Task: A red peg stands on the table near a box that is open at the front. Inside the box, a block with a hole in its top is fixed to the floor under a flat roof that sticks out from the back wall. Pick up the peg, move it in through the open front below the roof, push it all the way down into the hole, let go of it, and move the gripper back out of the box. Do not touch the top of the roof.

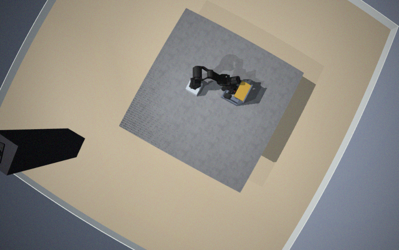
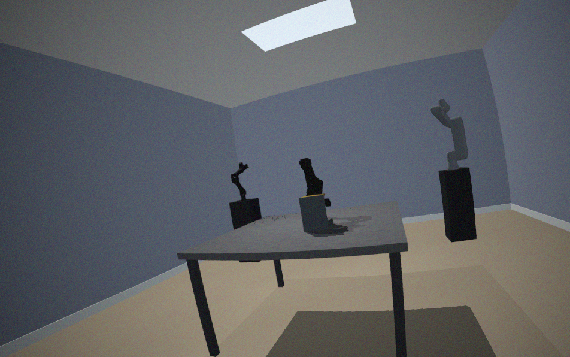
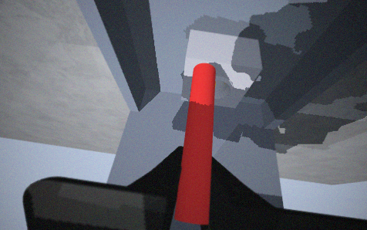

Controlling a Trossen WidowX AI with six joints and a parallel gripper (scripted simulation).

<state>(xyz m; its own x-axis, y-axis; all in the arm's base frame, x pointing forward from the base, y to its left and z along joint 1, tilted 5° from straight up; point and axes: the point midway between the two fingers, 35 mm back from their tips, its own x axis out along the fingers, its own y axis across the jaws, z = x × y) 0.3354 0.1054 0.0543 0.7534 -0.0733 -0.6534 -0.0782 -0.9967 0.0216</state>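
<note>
Right now my gripper tip is 2 cm short of the orange roof, 1 cm to the right of it and 12 cm below it. From my gripper tip the other things lie so: red peg: 3 cm behind.
</note>
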